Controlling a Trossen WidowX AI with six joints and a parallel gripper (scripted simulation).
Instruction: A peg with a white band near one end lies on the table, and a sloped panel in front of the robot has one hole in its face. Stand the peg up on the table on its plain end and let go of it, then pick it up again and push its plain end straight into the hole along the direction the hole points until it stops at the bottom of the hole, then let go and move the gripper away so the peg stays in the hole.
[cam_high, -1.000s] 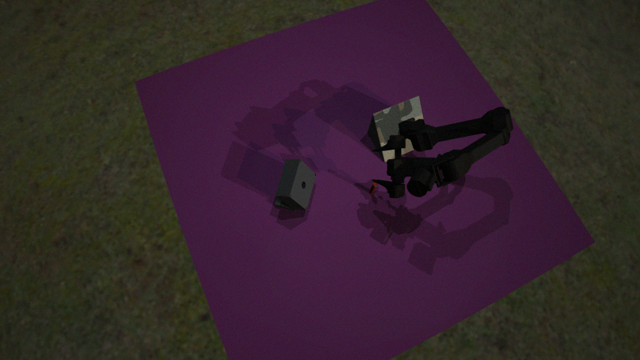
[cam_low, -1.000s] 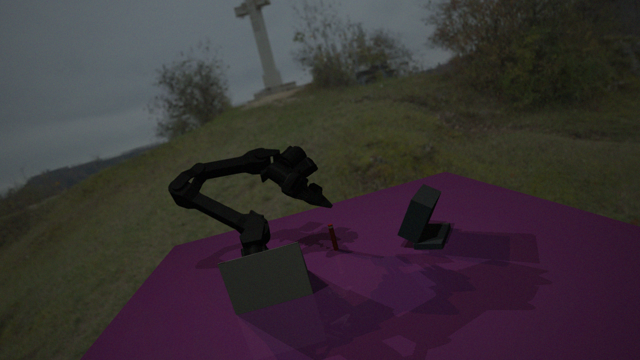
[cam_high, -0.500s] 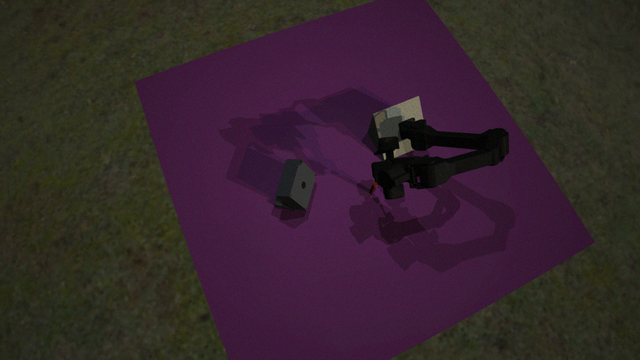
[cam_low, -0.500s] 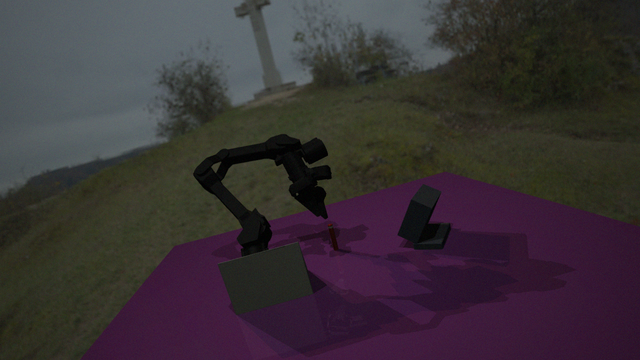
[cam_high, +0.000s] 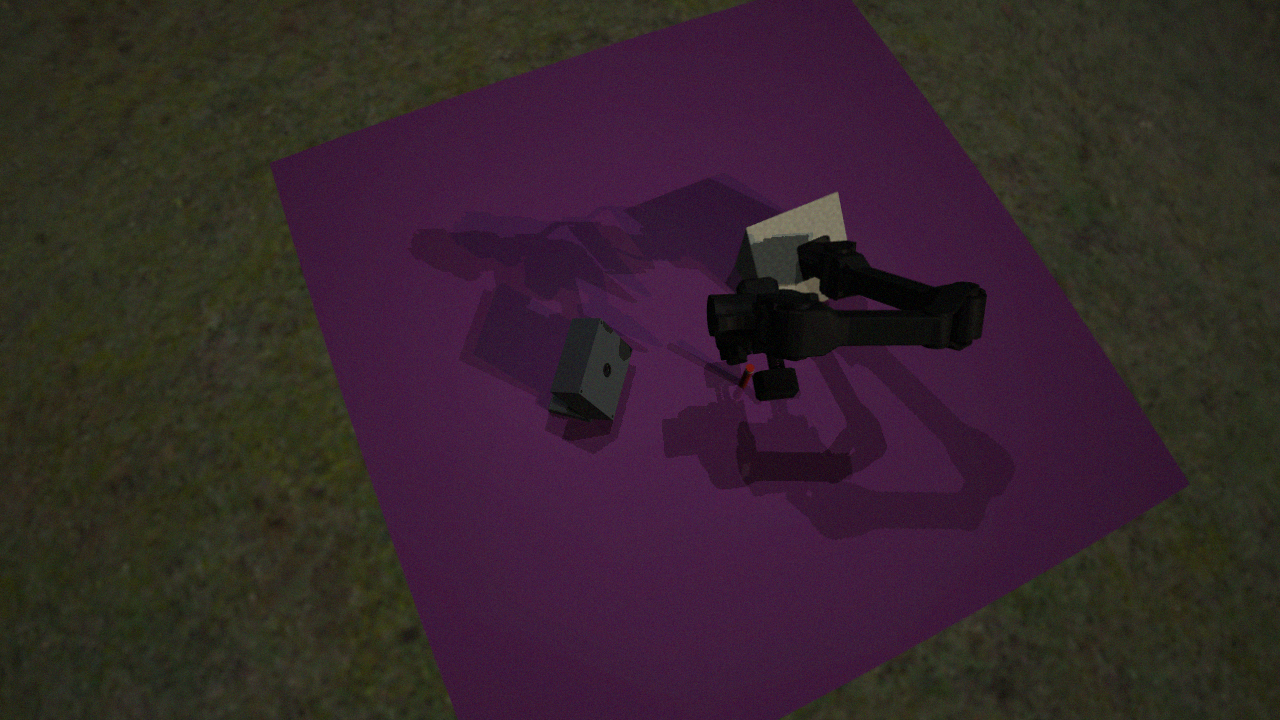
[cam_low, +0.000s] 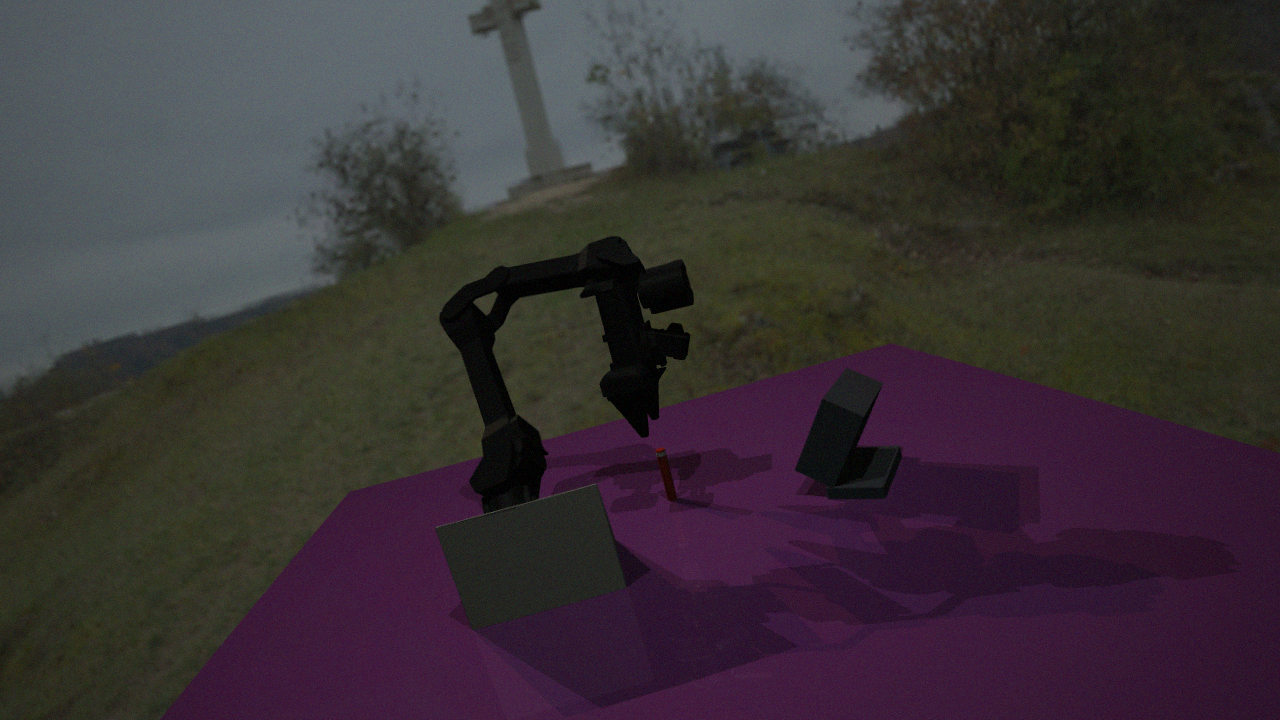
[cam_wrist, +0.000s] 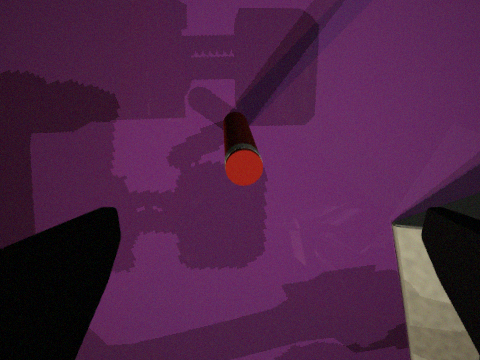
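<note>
The red peg lies 60 mm below my gripper tip and 10 mm ahead of it. Round my gripper tip: grey sloped panel (240 mm ahead, 100 mm to the right, 40 mm below); dark foot (260 mm ahead, 110 mm to the right, 110 mm below).
</note>
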